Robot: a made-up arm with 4 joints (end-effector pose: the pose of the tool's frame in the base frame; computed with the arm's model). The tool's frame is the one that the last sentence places. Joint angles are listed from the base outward.
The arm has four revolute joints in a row. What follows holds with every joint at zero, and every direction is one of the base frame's.
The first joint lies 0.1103 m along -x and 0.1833 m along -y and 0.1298 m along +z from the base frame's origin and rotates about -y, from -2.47 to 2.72 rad.
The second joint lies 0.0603 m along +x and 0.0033 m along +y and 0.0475 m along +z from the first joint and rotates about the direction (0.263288, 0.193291, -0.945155), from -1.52 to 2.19 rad.
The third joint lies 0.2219 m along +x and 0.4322 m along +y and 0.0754 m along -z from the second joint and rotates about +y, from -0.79 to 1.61 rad.
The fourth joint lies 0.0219 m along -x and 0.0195 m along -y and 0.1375 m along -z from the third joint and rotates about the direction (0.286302, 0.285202, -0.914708), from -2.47 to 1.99 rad.
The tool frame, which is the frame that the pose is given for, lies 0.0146 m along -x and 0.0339 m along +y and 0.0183 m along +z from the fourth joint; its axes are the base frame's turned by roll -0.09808, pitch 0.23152 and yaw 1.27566 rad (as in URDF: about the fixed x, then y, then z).
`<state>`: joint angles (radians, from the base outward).
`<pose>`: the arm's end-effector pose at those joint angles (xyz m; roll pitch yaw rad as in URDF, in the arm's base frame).
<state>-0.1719 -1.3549 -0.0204 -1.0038</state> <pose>-0.3496 0.0558 -0.1498 -0.1513 0.7275 -2.7408</pose>
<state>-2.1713 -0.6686 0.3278 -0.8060</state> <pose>-0.2502 0.2116 0.2939 1.8949 -1.2106 1.5165</pose>
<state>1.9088 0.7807 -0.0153 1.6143</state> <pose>-0.1549 0.0120 0.6471 2.1097 -0.8623 -1.1245</pose>
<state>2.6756 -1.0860 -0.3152 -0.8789</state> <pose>0.1240 0.1753 0.3405 2.6451 -0.4769 0.1559</pose>
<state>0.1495 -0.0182 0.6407 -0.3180</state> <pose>0.0660 0.2633 0.0545 0.3049 0.2921 1.7063</pose>
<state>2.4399 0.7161 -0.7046 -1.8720</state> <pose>-0.3854 0.0013 0.5829 -2.9321 -0.8401 0.4518</pose>
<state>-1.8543 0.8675 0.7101 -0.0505</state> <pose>-0.2911 0.0713 -0.2951 2.9855 0.6538 2.0866</pose>
